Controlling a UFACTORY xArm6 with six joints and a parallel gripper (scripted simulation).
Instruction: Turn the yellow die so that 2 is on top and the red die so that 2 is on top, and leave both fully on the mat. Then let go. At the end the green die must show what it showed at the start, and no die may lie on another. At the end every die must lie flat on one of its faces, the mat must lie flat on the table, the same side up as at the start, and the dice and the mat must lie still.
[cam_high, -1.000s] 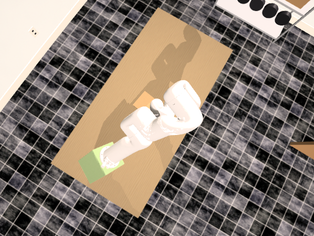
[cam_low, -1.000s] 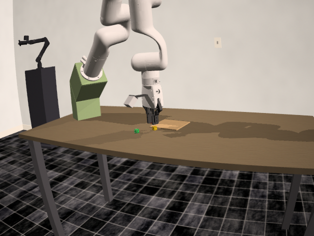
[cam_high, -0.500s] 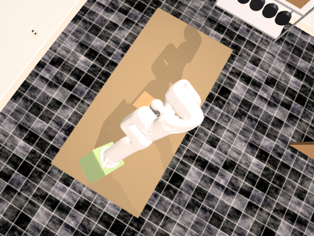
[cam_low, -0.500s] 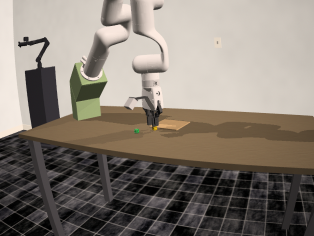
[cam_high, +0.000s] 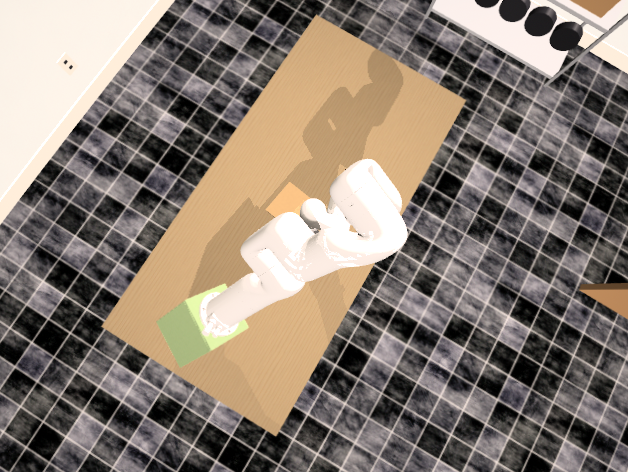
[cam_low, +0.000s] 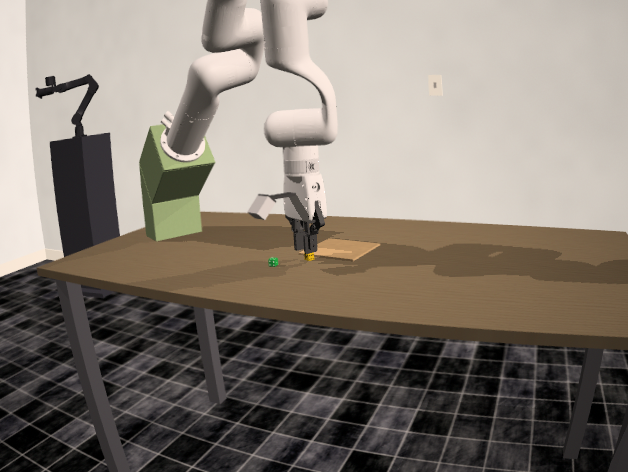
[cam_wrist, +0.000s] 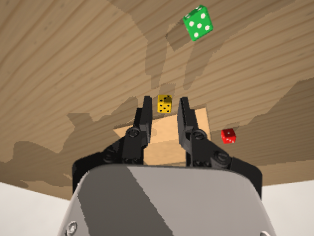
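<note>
Now: the yellow die 30 mm below my hand, 10 mm to the left of it and 10 mm ahead of it. Also, from my hand: red die (110 mm to the left, 40 mm behind, 30 mm below); green die (60 mm behind, 40 mm to the right, 30 mm below); tan mat (90 mm to the left, 60 mm ahead, 40 mm below).
</note>
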